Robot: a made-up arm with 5 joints.
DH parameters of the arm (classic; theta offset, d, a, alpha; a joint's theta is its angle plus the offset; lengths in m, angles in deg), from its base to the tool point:
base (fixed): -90 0.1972 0.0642 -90
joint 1: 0 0.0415 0.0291 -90
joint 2: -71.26 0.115 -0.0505 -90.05
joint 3: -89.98 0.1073 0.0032 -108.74
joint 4: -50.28 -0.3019 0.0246 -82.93
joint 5: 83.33 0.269 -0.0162 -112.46
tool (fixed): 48.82 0.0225 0 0
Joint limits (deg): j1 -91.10..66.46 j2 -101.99..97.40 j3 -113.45..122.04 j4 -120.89..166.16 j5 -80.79..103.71
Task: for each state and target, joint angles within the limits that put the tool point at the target. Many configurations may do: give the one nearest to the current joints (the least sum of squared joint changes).
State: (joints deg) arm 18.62 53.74 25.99 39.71 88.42
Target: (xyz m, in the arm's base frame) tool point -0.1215 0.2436 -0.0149
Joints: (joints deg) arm 9.36 33.71 16.65 46.59 86.28
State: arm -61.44 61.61 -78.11 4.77 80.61
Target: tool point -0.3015 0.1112 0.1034
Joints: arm -39.75 40.98 -74.18 -30.54 88.74
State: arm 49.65 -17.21 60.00 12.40 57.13
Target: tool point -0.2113 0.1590 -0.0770
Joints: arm 29.80 -11.48 40.07 46.44 54.48
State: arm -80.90 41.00 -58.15 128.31 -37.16
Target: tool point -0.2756 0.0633 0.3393
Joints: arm -79.75 78.55 -78.07 166.16 -40.64
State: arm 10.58 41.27 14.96 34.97 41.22
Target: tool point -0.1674 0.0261 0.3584
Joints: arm 19.85 10.31 -34.94 70.84 41.05
